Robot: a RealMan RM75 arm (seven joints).
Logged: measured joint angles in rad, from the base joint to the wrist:
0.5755 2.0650 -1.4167 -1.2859 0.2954 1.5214 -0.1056
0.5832 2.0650 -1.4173 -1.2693 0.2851 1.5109 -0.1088
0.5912 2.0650 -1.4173 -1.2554 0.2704 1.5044 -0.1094
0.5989 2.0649 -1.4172 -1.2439 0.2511 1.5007 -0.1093
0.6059 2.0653 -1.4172 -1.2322 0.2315 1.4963 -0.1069
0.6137 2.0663 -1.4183 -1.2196 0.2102 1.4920 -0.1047
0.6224 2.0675 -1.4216 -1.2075 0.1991 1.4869 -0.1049
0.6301 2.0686 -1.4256 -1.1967 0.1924 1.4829 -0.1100
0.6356 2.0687 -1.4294 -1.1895 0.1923 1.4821 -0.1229
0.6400 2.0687 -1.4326 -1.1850 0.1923 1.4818 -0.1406
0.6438 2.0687 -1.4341 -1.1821 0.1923 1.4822 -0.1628
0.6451 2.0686 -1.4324 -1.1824 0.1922 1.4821 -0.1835
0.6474 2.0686 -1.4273 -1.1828 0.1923 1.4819 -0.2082
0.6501 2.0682 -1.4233 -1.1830 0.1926 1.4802 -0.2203
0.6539 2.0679 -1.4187 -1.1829 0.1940 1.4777 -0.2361
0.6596 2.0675 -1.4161 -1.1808 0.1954 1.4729 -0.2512
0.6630 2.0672 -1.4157 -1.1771 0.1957 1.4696 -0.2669
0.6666 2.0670 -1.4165 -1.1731 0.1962 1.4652 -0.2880
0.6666 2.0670 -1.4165 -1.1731 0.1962 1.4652 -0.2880
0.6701 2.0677 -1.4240 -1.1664 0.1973 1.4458 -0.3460
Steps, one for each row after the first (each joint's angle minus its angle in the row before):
0.0077 0.0000 -0.0006 0.0166 -0.0103 -0.0105 -0.0032
0.0080 0.0000 0.0000 0.0139 -0.0147 -0.0065 -0.0006
0.0077 -0.0001 0.0001 0.0115 -0.0193 -0.0037 0.0001
0.0070 0.0004 0.0000 0.0117 -0.0196 -0.0044 0.0024
0.0078 0.0010 -0.0011 0.0126 -0.0213 -0.0043 0.0022
0.0087 0.0012 -0.0033 0.0121 -0.0111 -0.0051 -0.0002
0.0077 0.0011 -0.0040 0.0108 -0.0067 -0.0040 -0.0051
0.0055 0.0001 -0.0038 0.0072 -0.0001 -0.0008 -0.0129
0.0044 0.0000 -0.0032 0.0045 0.0000 -0.0003 -0.0177
0.0038 0.0000 -0.0015 0.0029 0.0000 0.0004 -0.0222
0.0013 -0.0001 0.0017 -0.0003 -0.0001 -0.0001 -0.0207
0.0023 0.0000 0.0051 -0.0004 0.0001 -0.0002 -0.0247
0.0027 -0.0004 0.0040 -0.0002 0.0003 -0.0017 -0.0121
0.0038 -0.0003 0.0046 0.0001 0.0014 -0.0025 -0.0158
0.0057 -0.0004 0.0026 0.0021 0.0014 -0.0048 -0.0151
0.0034 -0.0003 0.0004 0.0037 0.0003 -0.0033 -0.0157
0.0036 -0.0002 -0.0008 0.0040 0.0005 -0.0044 -0.0211
0.0000 0.0000 0.0000 0.0000 0.0000 0.0000 0.0000
0.0035 0.0007 -0.0075 0.0067 0.0011 -0.0194 -0.0580

